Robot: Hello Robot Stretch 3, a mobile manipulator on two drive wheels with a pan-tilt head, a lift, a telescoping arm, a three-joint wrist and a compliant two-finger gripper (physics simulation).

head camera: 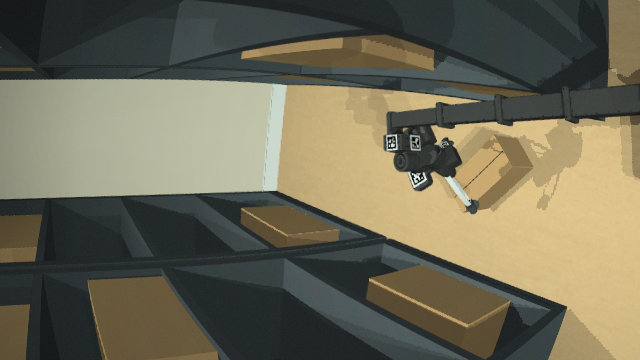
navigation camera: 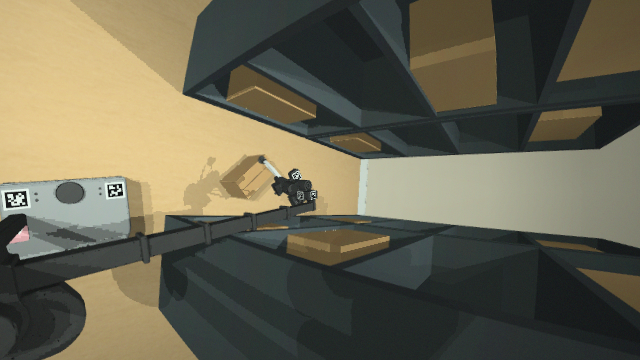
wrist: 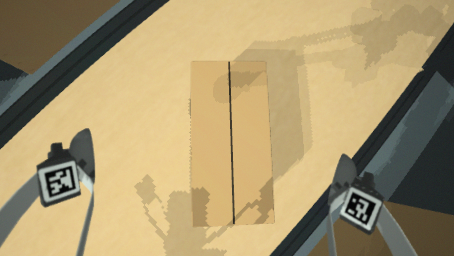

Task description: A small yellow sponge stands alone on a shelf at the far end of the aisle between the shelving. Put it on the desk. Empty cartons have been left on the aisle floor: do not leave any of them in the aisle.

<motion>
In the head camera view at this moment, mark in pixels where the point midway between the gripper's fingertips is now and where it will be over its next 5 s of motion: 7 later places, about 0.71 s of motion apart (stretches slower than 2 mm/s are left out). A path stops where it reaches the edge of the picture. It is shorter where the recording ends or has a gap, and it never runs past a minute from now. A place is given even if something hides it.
My gripper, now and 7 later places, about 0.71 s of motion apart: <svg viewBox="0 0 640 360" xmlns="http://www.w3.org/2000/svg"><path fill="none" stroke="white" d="M462 176L462 169L469 168L483 168L494 168L493 165L494 166L493 166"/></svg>
</motion>
